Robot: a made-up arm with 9 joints.
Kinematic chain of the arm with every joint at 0, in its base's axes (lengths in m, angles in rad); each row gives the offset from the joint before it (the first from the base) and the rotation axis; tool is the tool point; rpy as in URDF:
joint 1: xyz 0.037 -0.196 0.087 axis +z
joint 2: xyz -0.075 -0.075 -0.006 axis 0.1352 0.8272 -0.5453
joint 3: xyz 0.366 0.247 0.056 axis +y
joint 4: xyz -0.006 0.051 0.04 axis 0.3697 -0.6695 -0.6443
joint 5: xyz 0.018 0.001 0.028 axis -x
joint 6: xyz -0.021 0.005 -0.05 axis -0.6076 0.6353 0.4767
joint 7: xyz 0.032 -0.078 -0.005 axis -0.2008 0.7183 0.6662
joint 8: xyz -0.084 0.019 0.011 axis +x
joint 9: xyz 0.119 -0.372 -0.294 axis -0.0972 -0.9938 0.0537
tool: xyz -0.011 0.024 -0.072 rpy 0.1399 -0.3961 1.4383
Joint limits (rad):
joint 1: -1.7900..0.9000
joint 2: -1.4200..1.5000
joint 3: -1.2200..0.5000
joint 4: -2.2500..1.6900
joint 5: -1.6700..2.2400
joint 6: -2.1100..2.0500
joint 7: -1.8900..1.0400
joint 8: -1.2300..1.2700
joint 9: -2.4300..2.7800
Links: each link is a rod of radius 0.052 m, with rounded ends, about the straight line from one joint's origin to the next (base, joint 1, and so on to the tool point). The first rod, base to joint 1, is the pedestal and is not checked.
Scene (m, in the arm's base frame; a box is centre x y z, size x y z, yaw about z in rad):
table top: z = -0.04
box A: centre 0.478 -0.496 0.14 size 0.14 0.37 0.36 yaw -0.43
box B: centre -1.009 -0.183 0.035 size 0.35 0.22 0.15 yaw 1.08
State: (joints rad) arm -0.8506 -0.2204 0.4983 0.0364 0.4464 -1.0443 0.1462 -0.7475 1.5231
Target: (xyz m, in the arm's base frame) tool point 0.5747 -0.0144 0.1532
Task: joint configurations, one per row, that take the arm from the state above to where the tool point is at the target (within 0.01 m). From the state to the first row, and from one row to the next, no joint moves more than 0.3 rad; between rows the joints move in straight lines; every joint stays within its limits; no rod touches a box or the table.
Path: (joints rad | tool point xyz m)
1: -0.6488 -0.4960 0.4987 -0.0047 0.3962 -1.2601 0.1292 -0.7432 1.5408 | 0.1063 -0.5401 0.1927
2: -0.4471 -0.7715 0.4992 -0.0458 0.3459 -1.4760 0.1123 -0.7388 1.5584 | 0.2058 -0.4505 0.1778
3: -0.2453 -1.0471 0.4996 -0.0869 0.2957 -1.6918 0.0953 -0.7345 1.5761 | 0.2807 -0.3232 0.1672
4: -0.0435 -1.3227 0.5000 -0.1280 0.2454 -1.9077 0.0784 -0.7301 1.5937 | 0.3036 -0.1629 0.1643
5: 0.0186 -1.1363 0.3884 0.0258 0.2212 -1.7002 0.2277 -0.6631 1.4598 | 0.3574 -0.1721 0.1828
6: 0.0807 -0.9498 0.2768 0.1797 0.1970 -1.4927 0.3771 -0.5961 1.3259 | 0.4121 -0.1777 0.1802
7: 0.1428 -0.7634 0.1653 0.3335 0.1728 -1.2852 0.5265 -0.5290 1.1921 | 0.4654 -0.1795 0.1561
8: -0.0095 -0.8291 0.1256 0.2566 0.0706 -1.2962 0.3410 -0.3247 1.3309 | 0.5227 -0.0948 0.1333
9: -0.1618 -0.8949 0.0860 0.1798 -0.0316 -1.3073 0.1556 -0.1203 1.4698 | 0.5747 -0.0144 0.1532

